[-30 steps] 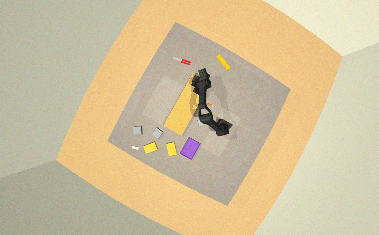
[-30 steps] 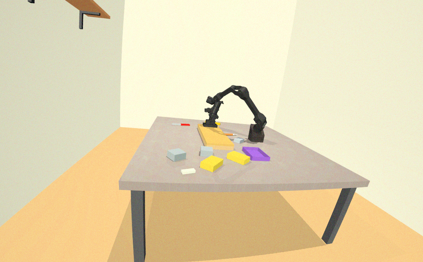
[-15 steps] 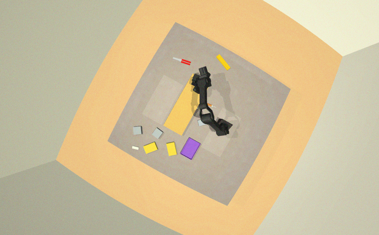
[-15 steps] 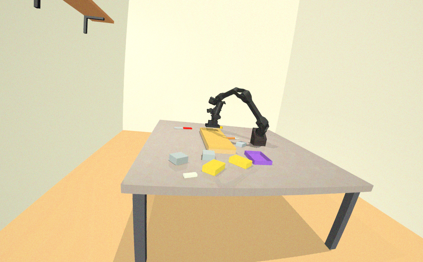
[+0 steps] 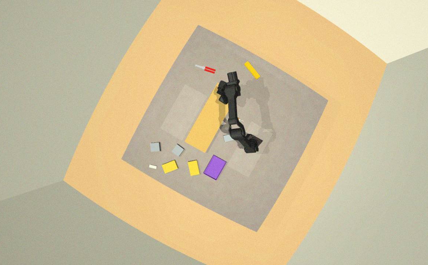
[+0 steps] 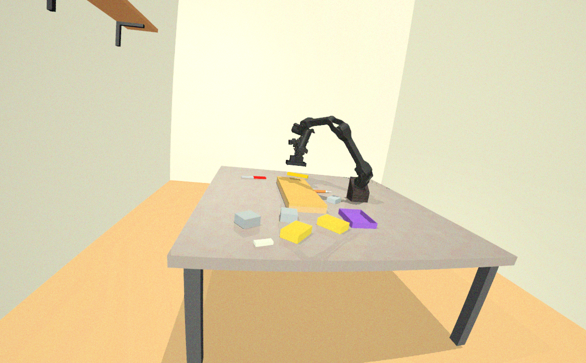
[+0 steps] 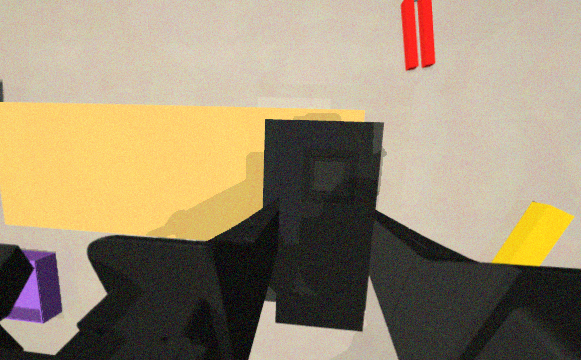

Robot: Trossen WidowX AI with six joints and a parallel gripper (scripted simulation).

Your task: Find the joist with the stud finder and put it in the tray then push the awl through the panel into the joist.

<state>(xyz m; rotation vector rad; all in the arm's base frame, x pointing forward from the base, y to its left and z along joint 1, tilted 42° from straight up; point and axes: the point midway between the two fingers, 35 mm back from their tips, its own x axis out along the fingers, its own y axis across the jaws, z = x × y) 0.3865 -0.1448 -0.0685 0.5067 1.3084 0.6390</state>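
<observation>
My gripper tip is now 49 cm to the right of the purple tray, 29 cm past it and 15 cm above it. Round my gripper tip: stud finder (2 cm above, 1 cm ahead); then yellow bar (31 cm to the right, 15 cm below, 5 cm behind); then awl (20 cm behind, 15 cm below, 8 cm to the left).
</observation>
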